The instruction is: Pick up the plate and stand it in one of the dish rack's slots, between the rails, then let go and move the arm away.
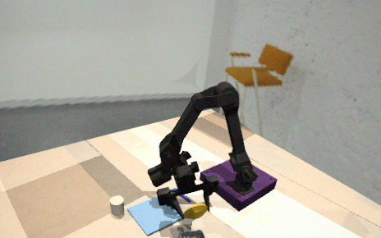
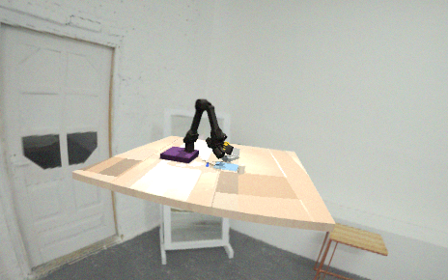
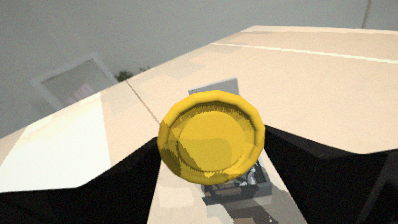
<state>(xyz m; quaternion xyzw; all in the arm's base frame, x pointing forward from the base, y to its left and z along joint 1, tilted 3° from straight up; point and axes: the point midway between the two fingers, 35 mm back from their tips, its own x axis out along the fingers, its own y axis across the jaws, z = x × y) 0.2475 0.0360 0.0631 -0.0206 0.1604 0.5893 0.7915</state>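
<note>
Right now the grey dish rack is 80 mm below my gripper tip, 50 mm to the left of it and 30 mm ahead of it. From my gripper tip the other things lie so: yellow plate (10 mm to the right); light blue mat (140 mm to the right, 100 mm below, 50 mm ahead); blue spoon (180 mm to the right, 100 mm below, 70 mm behind).
</note>
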